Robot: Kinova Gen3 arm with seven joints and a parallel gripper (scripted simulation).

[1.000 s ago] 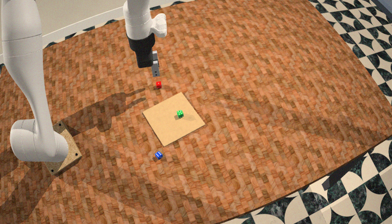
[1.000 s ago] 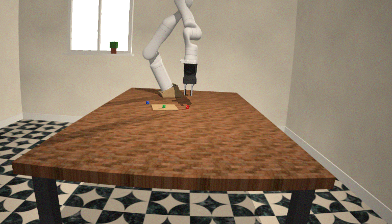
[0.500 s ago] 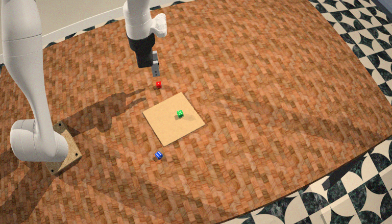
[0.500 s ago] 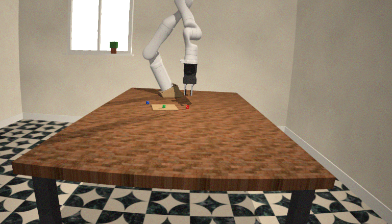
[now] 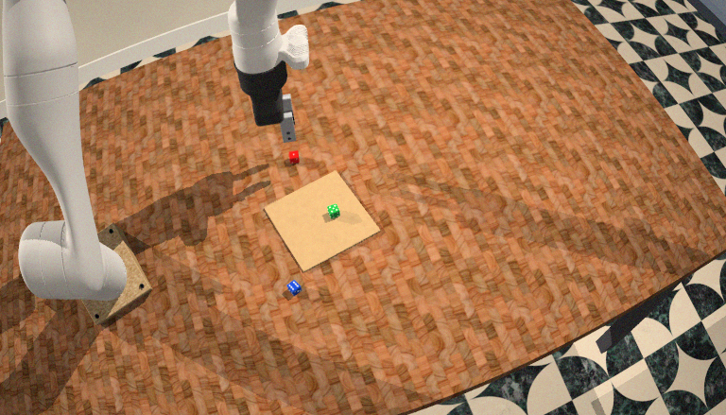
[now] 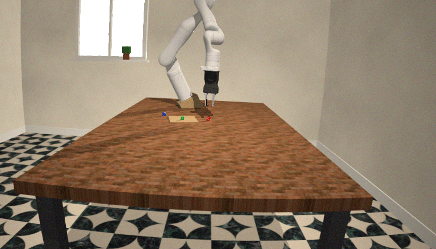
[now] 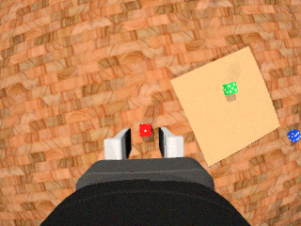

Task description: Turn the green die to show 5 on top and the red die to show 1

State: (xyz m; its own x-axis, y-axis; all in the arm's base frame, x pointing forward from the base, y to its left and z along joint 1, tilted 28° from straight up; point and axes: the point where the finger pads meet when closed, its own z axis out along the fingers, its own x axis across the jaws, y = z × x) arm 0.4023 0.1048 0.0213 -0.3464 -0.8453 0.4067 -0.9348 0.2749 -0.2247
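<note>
My hand is 90 mm above the red die. Round my hand: tan mat (20 mm behind, 130 mm to the right, 90 mm below); then green die (10 mm ahead, 140 mm to the right, 80 mm below); then blue die (110 mm behind, 230 mm to the right, 90 mm below).
</note>
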